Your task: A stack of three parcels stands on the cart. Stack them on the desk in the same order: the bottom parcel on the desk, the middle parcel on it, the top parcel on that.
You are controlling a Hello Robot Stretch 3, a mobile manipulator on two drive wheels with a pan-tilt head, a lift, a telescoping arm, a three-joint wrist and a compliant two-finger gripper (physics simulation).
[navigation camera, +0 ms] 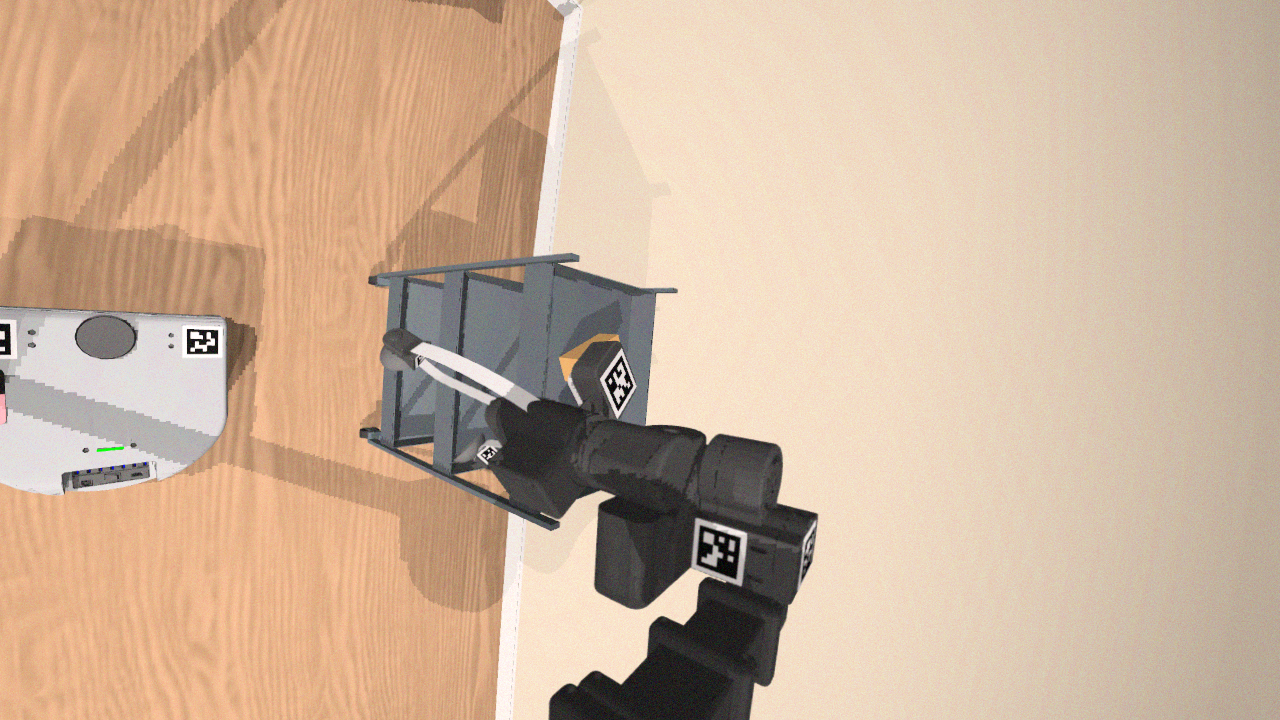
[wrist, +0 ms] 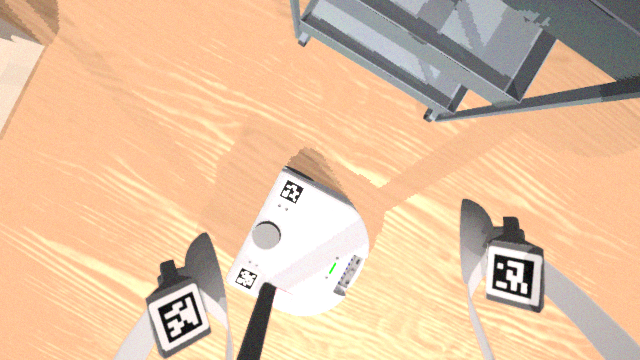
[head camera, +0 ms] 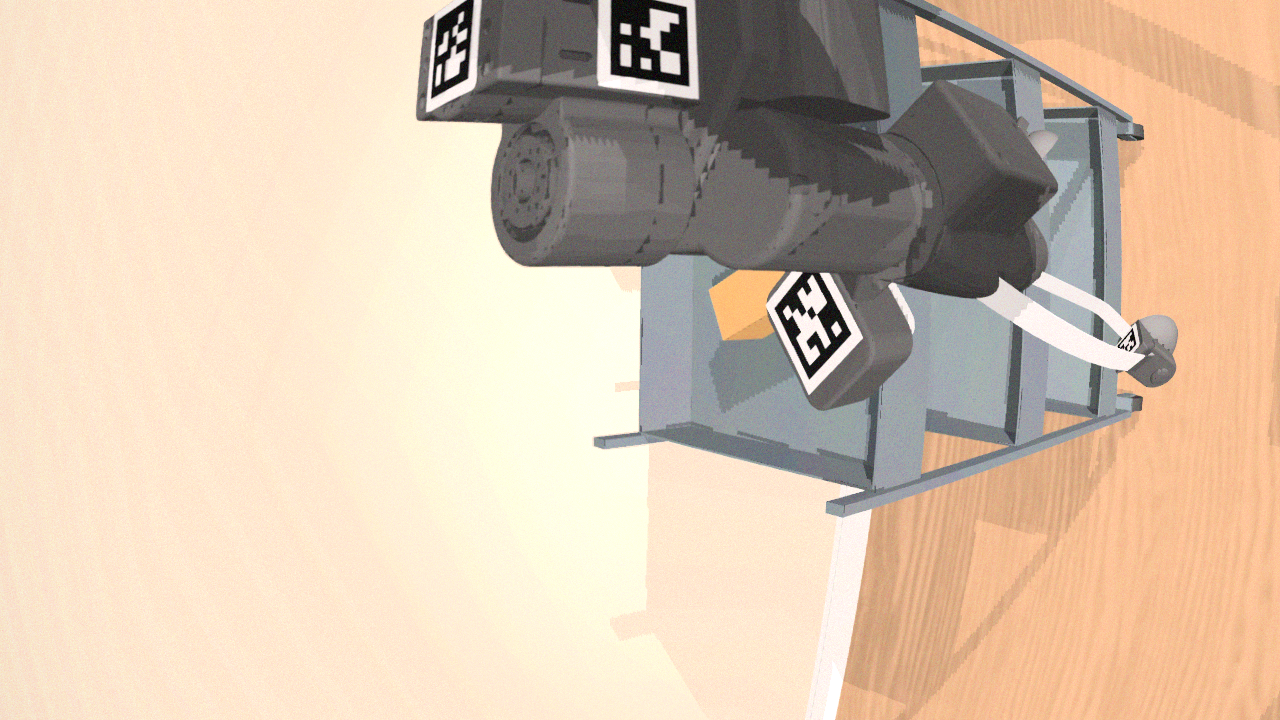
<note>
In view: my gripper [head camera: 1103,248], a parcel [head camera: 739,301] and a grey cart [head camera: 972,373].
My gripper also shows in the navigation camera view [navigation camera: 429,400] and in the wrist view [wrist: 337,244]. The grey cart also shows in the navigation camera view [navigation camera: 517,330] and in the wrist view [wrist: 436,59].
</note>
